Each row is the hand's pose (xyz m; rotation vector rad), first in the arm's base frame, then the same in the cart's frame.
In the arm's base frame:
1: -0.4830 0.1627 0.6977 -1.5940 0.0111 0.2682
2: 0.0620 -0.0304 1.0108 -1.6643 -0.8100 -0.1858
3: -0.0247 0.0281 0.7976 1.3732 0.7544 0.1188
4: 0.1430 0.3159 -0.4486 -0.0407 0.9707 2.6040
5: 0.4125 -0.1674 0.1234 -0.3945 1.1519 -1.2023
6: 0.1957 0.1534 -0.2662 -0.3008 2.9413 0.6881
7: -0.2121 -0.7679 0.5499 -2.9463 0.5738 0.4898
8: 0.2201 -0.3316 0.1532 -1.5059 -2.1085 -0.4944
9: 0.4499 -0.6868 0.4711 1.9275 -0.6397 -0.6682
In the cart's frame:
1: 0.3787 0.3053 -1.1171 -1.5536 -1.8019 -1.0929
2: -0.1295 0.3060 -0.7000 1.0382 2.4582 1.4703
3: 0.1027 0.3523 -0.7174 0.2997 -0.6275 1.3353
4: 1.1949 0.8424 -0.2369 -2.3275 0.4361 1.2885
5: 0.5446 0.4363 -0.0235 0.3547 -0.7706 -0.8154
6: 1.0002 0.6921 -0.1930 -0.8832 1.0612 -0.1739
7: 0.3725 -0.4130 -0.4498 -2.1282 -0.2485 -2.2302
8: 0.5858 0.2068 -0.1259 0.1229 1.7456 0.9584
9: 0.1898 -0.0658 0.0953 1.7568 -1.2272 1.7220

